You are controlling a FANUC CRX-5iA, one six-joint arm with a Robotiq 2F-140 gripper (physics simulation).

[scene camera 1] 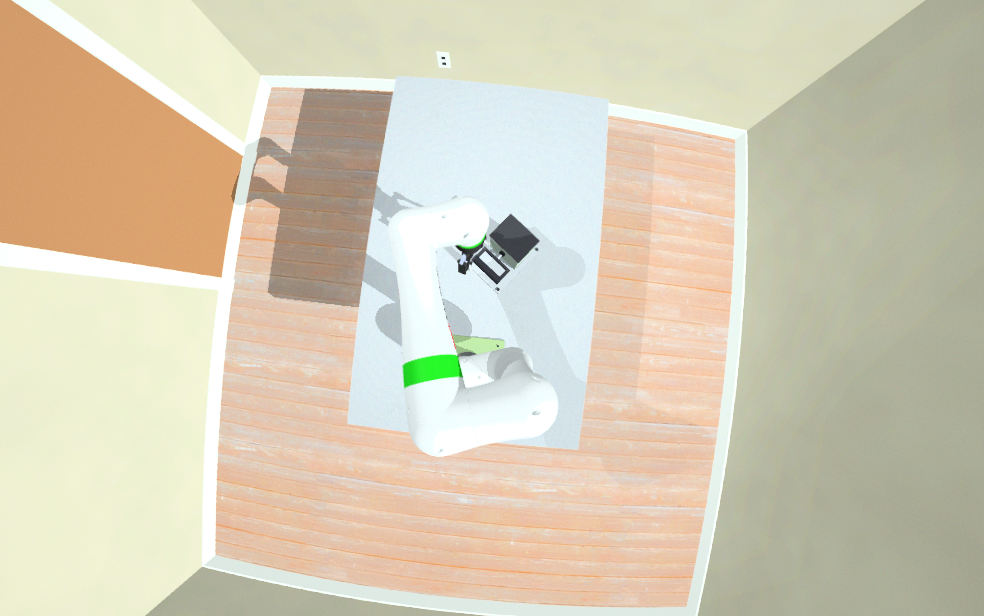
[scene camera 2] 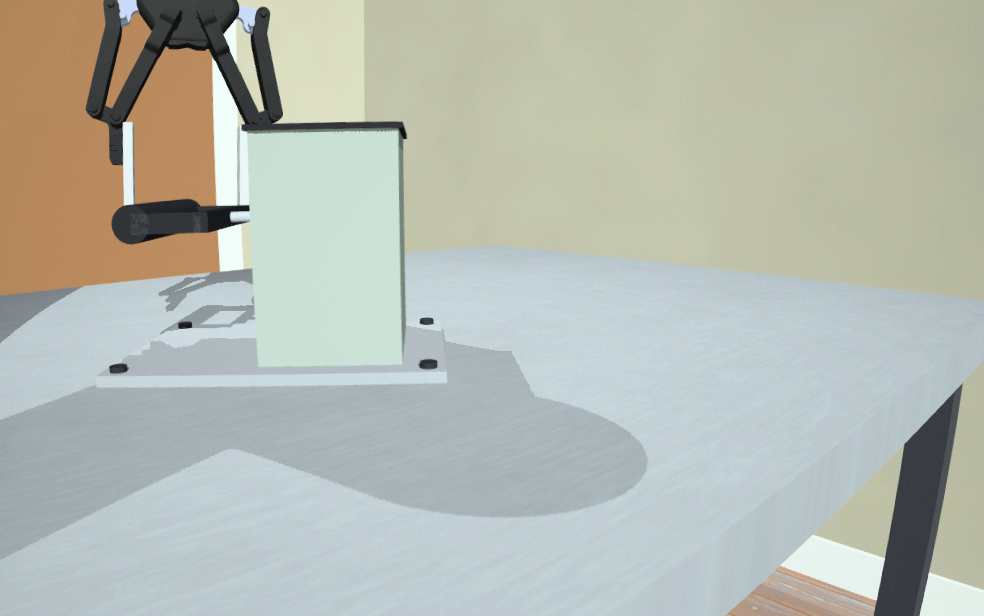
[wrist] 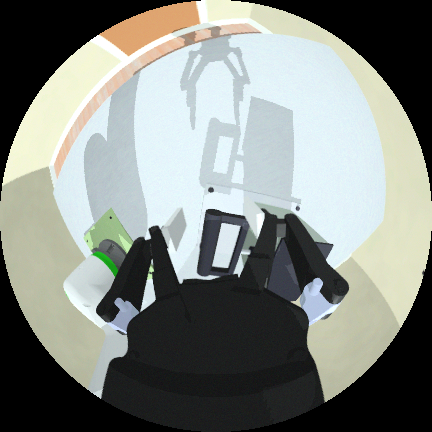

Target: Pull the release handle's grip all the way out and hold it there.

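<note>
The release handle's grip (scene camera 1: 489,273) (scene camera 2: 130,223) (wrist: 209,242) is a black rectangular loop with a thick outer bar. It stands out sideways from a tall pale green box (scene camera 2: 326,246) with a black lid (scene camera 1: 514,236) (wrist: 285,280); a short pale rod shows between them. My gripper (scene camera 2: 185,190) (wrist: 213,211) is open and points down over the grip, with nothing between its fingers. In scene camera 2, one pale pad ends about level with the bar's top; the other is near the box's face, its finger partly hidden behind the box. The arm covers much of the gripper in scene camera 1.
The box stands on a pale base plate (scene camera 2: 272,380) with dark bolts at its corners. The table (scene camera 1: 537,145) (scene camera 2: 653,363) carries it. The white arm (scene camera 1: 428,305) reaches over the table, with its green mounting plate (scene camera 1: 482,343) (wrist: 111,226) near its base.
</note>
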